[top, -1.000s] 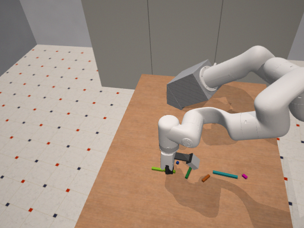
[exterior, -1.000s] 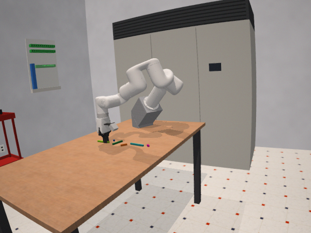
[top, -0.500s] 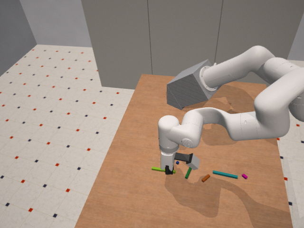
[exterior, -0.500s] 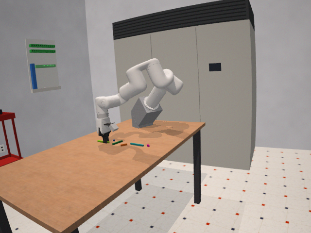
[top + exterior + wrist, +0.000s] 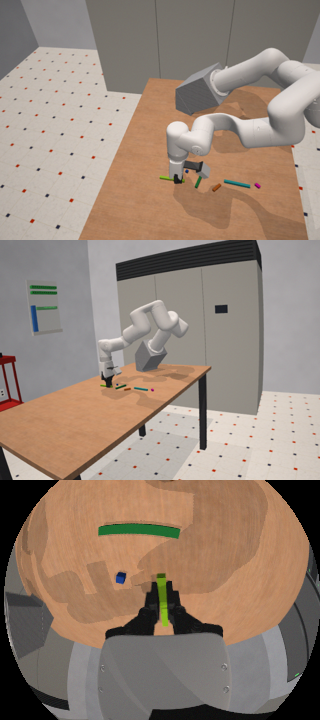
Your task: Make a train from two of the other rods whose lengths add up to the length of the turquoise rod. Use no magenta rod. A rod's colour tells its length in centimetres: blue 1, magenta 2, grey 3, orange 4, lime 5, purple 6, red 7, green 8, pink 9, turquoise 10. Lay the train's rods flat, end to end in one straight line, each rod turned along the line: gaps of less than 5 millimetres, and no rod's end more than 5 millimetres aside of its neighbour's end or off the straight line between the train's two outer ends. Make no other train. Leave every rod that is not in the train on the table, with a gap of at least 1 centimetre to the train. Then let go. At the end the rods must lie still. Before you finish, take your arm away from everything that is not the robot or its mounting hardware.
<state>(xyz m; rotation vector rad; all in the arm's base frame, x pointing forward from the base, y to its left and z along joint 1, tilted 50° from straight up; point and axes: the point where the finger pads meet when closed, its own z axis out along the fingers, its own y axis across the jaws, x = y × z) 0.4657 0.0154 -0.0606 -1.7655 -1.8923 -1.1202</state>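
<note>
Right now my hand is 5 cm past the small blue rod, 2 cm to the right of it and 2 cm above it. From my hand the other things lie so: turquoise rod 7 cm behind, 22 cm to the left, 2 cm below; then green rod 3 cm behind, 8 cm to the left, 2 cm below; then orange rod 2 cm behind, 15 cm to the left, 2 cm below.
</note>
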